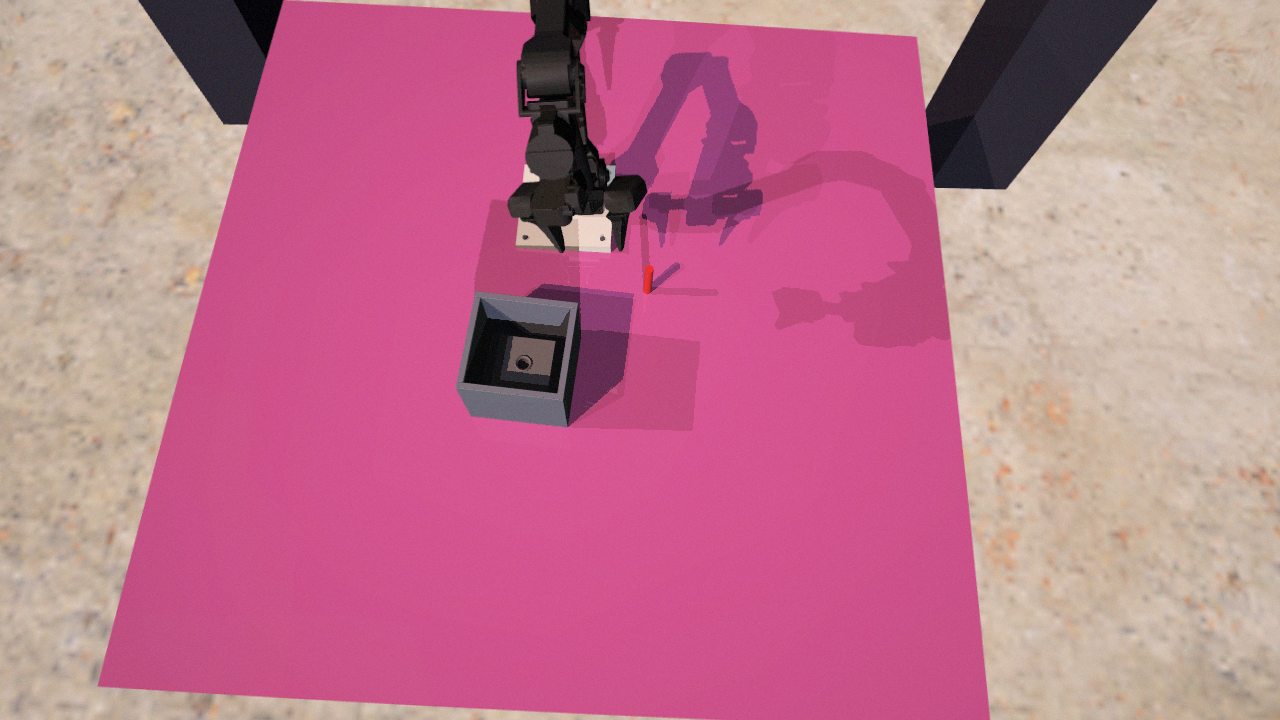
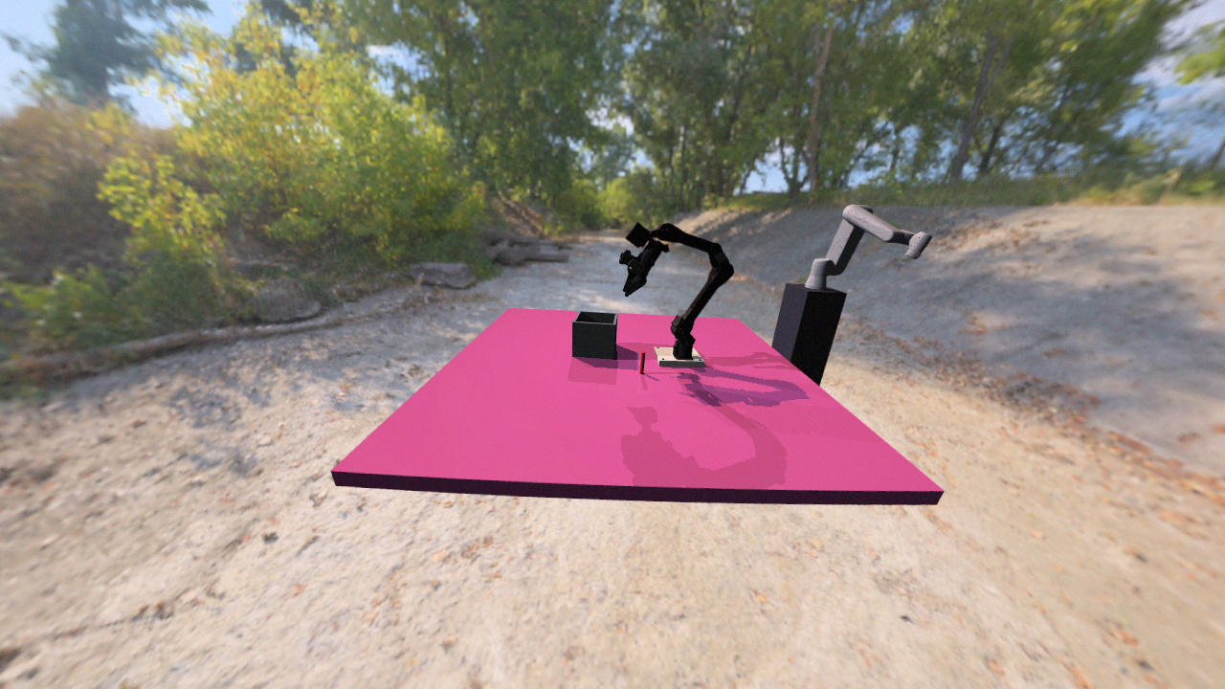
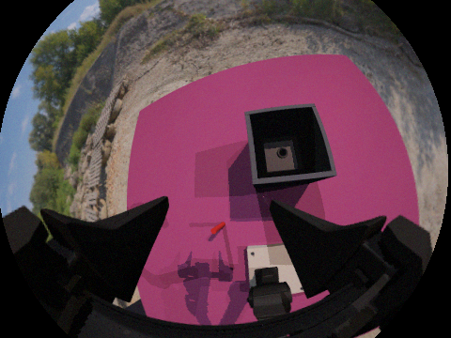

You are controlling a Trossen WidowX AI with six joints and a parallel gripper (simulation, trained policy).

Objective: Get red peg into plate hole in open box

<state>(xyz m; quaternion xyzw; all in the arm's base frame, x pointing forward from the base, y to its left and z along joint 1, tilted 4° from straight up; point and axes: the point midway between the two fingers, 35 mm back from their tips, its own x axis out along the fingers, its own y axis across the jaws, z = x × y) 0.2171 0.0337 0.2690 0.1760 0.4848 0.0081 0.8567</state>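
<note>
Now: the red peg 220 mm below my gripper tip, 90 mm to the left of it and 70 mm behind it. From my gripper tip the other things lie so: grey plate: 210 mm below, 110 mm to the right, 90 mm ahead.
</note>
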